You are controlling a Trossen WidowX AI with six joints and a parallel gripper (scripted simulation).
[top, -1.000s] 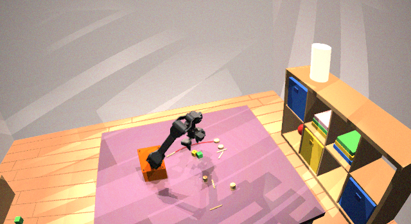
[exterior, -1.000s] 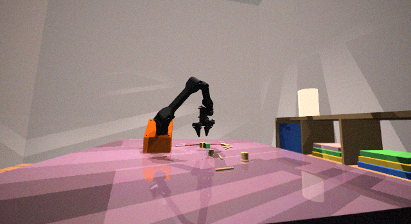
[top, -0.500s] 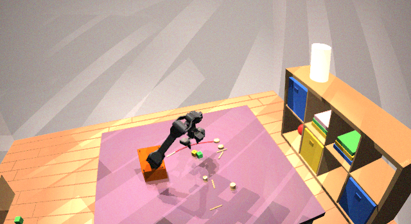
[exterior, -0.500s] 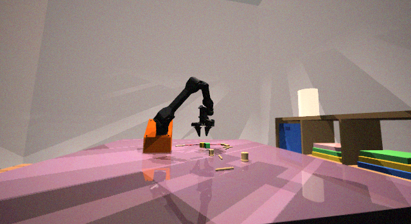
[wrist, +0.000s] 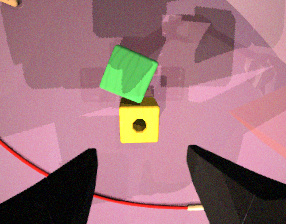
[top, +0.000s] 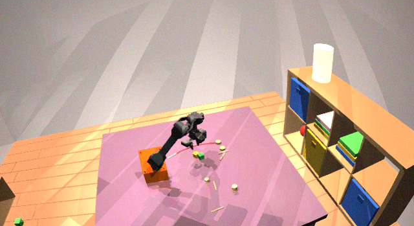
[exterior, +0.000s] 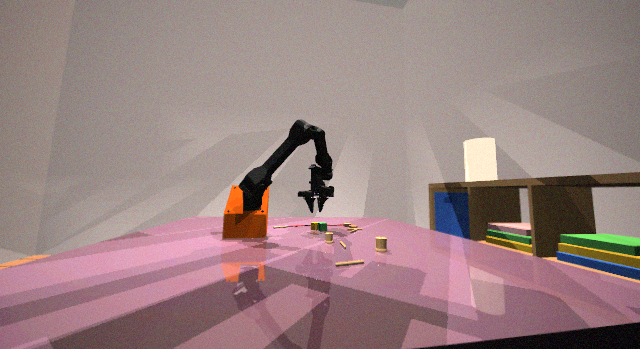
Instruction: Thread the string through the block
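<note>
The yellow wooden block is 6 cm below my gripper tip. From my gripper tip the other things lie so: green cube: 2 cm ahead, 3 cm to the right, 6 cm below; thin wooden stick: 14 cm behind, 8 cm to the left, 7 cm below; round wooden button: 19 cm ahead, 8 cm to the left, 7 cm below.
</note>
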